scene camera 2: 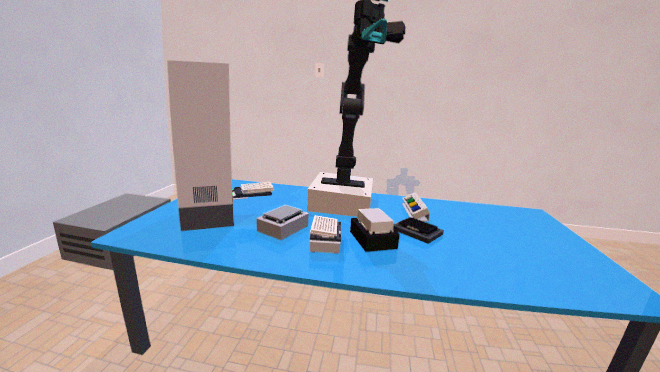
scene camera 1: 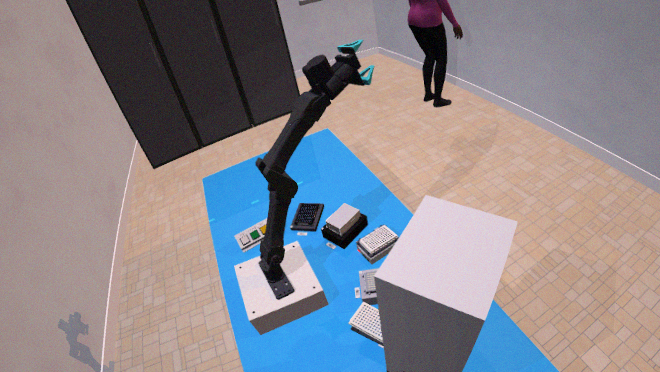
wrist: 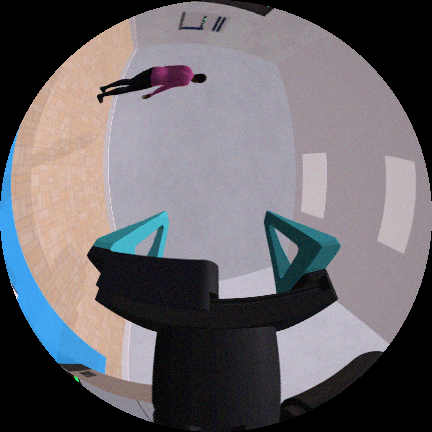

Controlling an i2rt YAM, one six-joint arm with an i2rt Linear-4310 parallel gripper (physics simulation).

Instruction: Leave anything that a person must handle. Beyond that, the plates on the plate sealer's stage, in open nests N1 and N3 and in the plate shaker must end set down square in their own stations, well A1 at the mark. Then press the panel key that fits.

Labels:
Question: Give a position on a tall grey box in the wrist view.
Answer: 140,391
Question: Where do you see a tall grey box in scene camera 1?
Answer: At 434,290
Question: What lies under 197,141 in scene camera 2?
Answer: A tall grey box.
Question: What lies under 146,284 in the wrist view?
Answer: My gripper.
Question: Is my gripper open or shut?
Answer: Open.

